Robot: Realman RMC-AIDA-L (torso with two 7-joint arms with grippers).
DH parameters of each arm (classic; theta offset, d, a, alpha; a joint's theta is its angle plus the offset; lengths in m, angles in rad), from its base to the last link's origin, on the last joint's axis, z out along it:
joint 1: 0 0.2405 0 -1.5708
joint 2: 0 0 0 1.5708
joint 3: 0 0.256 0 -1.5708
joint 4: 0 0 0 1.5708
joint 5: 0 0.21 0 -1.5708
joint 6: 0 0 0 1.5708
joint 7: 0 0.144 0 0
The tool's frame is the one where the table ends.
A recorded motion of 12 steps. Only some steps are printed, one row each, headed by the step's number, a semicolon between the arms.
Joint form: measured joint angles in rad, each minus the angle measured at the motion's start. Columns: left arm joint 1, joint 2, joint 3, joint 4, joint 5, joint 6, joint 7; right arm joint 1, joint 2, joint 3, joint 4, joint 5, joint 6, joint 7.
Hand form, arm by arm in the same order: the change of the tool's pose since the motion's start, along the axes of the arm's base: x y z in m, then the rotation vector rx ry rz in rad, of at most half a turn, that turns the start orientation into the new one. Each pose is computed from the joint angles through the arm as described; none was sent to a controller.
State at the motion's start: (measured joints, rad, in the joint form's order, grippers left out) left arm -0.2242 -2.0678 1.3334 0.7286 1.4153 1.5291 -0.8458; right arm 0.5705 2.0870 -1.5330 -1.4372 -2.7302 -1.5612 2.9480
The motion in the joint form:
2: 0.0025 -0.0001 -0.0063 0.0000 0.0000 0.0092 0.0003; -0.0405 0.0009 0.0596 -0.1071 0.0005 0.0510 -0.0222
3: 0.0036 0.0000 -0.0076 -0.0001 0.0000 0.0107 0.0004; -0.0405 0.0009 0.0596 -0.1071 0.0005 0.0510 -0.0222
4: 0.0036 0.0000 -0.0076 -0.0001 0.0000 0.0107 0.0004; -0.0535 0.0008 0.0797 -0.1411 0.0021 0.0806 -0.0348
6: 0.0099 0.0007 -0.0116 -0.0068 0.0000 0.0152 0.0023; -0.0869 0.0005 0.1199 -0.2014 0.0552 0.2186 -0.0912
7: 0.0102 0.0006 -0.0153 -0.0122 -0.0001 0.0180 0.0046; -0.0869 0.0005 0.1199 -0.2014 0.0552 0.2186 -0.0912
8: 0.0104 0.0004 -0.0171 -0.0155 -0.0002 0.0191 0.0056; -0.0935 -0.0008 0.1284 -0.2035 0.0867 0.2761 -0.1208
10: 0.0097 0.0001 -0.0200 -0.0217 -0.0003 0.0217 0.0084; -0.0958 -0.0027 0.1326 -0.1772 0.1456 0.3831 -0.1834
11: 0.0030 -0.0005 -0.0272 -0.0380 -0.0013 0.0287 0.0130; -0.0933 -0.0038 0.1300 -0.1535 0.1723 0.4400 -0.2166
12: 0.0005 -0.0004 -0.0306 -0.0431 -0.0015 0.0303 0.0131; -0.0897 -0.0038 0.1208 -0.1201 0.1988 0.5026 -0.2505
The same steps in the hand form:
2: -0.0002 -0.0009 0.0013 0.0004 -0.0065 -0.0003; -0.0096 0.0087 0.0224 0.1179 0.0601 0.0713
3: -0.0005 -0.0012 0.0015 0.0007 -0.0075 0.0006; -0.0096 0.0087 0.0224 0.1179 0.0601 0.0713
4: -0.0005 -0.0012 0.0015 0.0007 -0.0075 0.0006; -0.0132 0.0126 0.0310 0.1644 0.0800 0.1057
6: -0.0032 -0.0036 0.0018 -0.0005 -0.0106 0.0103; -0.0272 0.0252 0.0485 0.2844 0.1673 0.2324
7: -0.0040 -0.0042 0.0019 -0.0002 -0.0133 0.0135; -0.0272 0.0252 0.0485 0.2844 0.1673 0.2324
8: -0.0045 -0.0045 0.0018 -0.0003 -0.0147 0.0160; -0.0320 0.0300 0.0519 0.3150 0.2001 0.2803
10: -0.0051 -0.0050 0.0016 -0.0007 -0.0174 0.0182; -0.0386 0.0393 0.0525 0.3518 0.2498 0.3603
11: -0.0054 -0.0050 0.0012 -0.0034 -0.0255 0.0213; -0.0409 0.0445 0.0512 0.3677 0.2684 0.3978
12: -0.0056 -0.0047 0.0013 -0.0037 -0.0279 0.0237; -0.0423 0.0498 0.0473 0.3803 0.2852 0.4320

